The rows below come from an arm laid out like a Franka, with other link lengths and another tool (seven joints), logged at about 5 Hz.
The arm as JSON. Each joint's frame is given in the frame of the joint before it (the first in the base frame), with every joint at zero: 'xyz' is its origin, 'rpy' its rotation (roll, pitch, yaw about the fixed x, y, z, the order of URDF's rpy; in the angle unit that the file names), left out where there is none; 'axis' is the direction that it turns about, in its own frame. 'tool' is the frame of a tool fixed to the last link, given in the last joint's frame.
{
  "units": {
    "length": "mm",
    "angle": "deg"
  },
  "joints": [
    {
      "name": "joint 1",
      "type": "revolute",
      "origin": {
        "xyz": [
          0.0,
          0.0,
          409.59
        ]
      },
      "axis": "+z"
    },
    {
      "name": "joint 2",
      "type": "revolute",
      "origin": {
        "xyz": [
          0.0,
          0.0,
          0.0
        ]
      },
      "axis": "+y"
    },
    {
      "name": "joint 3",
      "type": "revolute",
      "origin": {
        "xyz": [
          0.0,
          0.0,
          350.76
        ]
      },
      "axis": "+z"
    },
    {
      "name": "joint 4",
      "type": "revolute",
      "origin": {
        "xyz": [
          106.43,
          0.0,
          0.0
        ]
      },
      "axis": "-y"
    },
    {
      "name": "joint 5",
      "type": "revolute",
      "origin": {
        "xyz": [
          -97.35,
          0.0,
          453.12
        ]
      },
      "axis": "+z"
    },
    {
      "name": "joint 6",
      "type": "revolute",
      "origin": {
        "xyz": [
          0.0,
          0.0,
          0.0
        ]
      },
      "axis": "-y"
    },
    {
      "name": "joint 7",
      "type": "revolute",
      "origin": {
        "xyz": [
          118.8,
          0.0,
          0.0
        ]
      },
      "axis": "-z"
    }
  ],
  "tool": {
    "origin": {
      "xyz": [
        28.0,
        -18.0,
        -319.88
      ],
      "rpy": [
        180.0,
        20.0,
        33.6
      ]
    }
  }
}
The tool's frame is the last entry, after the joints.
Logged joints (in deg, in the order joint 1, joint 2, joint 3, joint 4, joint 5, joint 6, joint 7), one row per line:
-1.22 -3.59 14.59 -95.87 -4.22 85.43 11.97
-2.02 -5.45 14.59 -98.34 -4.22 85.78 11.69
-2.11 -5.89 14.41 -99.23 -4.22 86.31 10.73
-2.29 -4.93 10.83 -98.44 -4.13 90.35 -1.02
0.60 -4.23 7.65 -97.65 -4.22 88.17 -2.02
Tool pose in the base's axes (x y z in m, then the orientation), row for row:
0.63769 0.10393 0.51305 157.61 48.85 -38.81
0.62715 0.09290 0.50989 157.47 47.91 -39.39
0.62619 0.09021 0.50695 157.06 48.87 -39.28
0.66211 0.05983 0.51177 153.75 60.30 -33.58
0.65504 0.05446 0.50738 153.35 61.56 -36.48
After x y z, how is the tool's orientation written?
As a rotation vector, in degrees.
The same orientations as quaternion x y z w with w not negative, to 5 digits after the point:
0.92591 0.28698 -0.22800 0.09142
0.92633 0.28184 -0.23172 0.09372
0.92454 0.28768 -0.23122 0.09487
0.90773 0.35601 -0.19825 0.09992
0.90219 0.36217 -0.21462 0.09390

